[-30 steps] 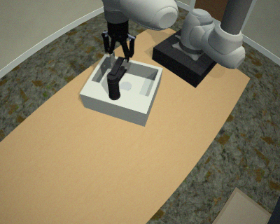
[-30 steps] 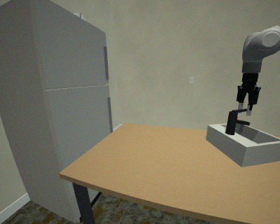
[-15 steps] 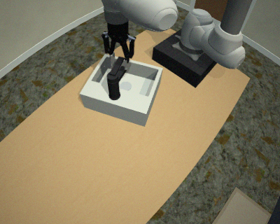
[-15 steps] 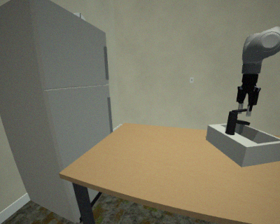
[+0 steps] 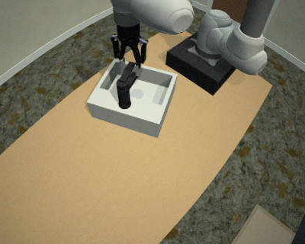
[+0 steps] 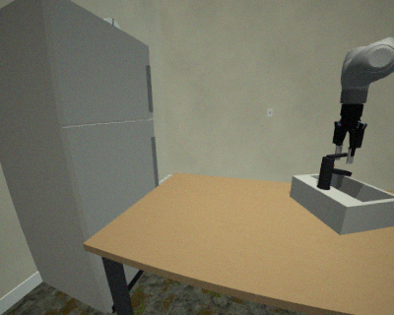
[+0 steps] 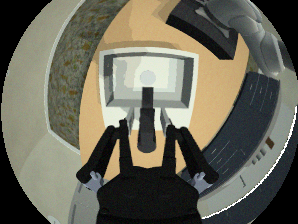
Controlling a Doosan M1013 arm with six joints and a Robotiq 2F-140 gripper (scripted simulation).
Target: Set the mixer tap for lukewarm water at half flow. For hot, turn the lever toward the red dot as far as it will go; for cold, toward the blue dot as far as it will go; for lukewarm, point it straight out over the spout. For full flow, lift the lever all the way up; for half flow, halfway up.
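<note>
The lever lies 30 mm ahead of my hand and 10 mm to the left of it. Also, from my hand: white sink basin: 230 mm below, 40 mm behind, 20 mm to the right; then black mixer tap: 50 mm below, 50 mm ahead, 20 mm to the left.
</note>
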